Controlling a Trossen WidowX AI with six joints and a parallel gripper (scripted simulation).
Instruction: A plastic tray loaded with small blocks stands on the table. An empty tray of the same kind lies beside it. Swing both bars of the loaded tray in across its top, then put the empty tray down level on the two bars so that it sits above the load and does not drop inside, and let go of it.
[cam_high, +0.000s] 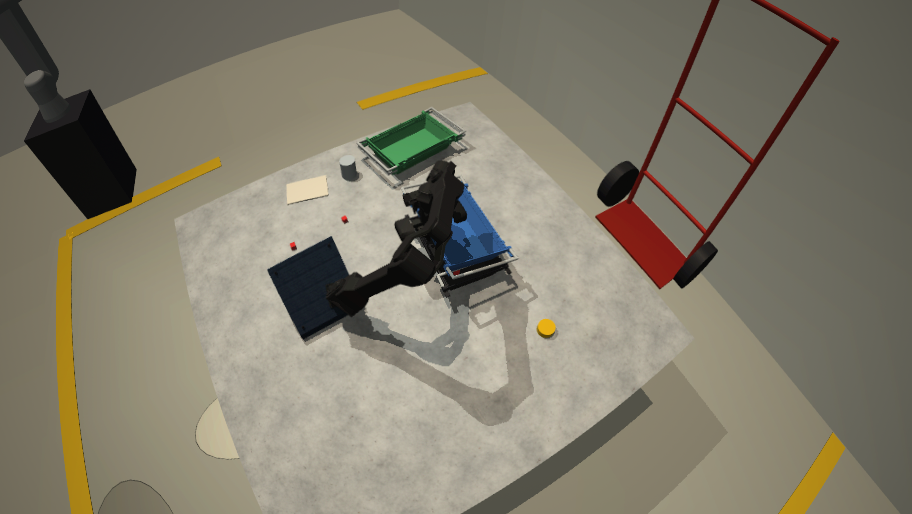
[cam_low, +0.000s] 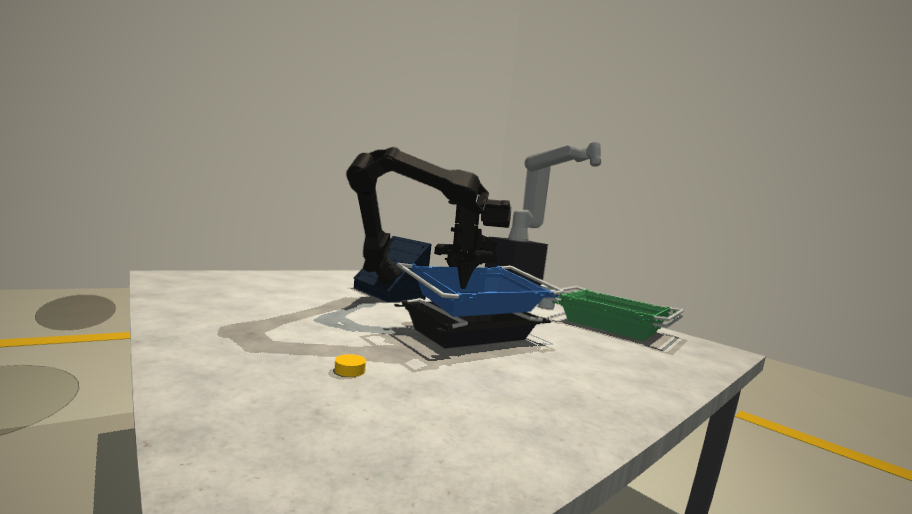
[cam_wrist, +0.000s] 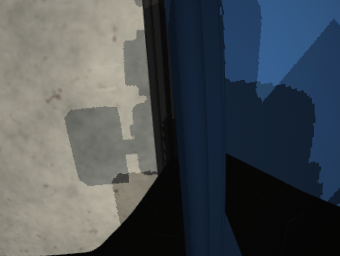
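Right now my gripper tip is 80 mm short of the blue tray and 20 mm below it. Also, from my gripper tip: beige card: 440 mm to the left, 290 mm behind, 90 mm below; grey cylinder: 450 mm to the left, 130 mm behind, 60 mm below; yellow disc: 340 mm to the right, 200 mm ahead, 90 mm below.
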